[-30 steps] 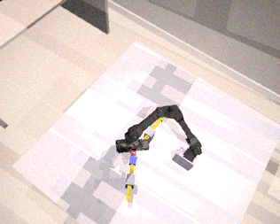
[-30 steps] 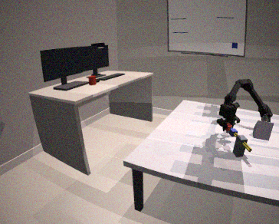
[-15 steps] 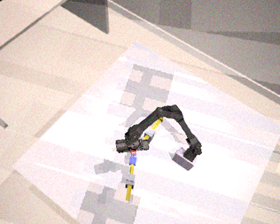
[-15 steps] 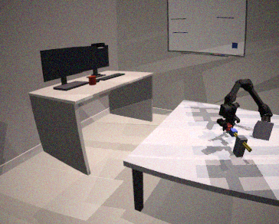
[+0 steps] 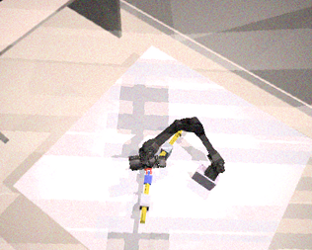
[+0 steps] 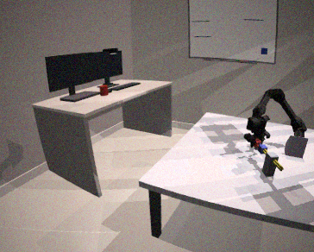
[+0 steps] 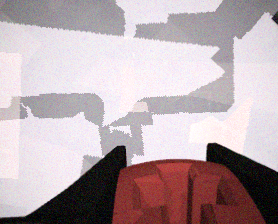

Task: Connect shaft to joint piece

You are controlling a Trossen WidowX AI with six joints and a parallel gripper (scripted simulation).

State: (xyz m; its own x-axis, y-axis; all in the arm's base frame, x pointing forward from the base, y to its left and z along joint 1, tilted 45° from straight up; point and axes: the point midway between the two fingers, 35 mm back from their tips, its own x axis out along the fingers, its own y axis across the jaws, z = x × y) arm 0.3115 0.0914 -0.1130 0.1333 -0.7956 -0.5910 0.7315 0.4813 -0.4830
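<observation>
Right now the red joint piece is 2 cm behind my gripper tip, 2 cm to the left of it and 4 cm above it.
</observation>
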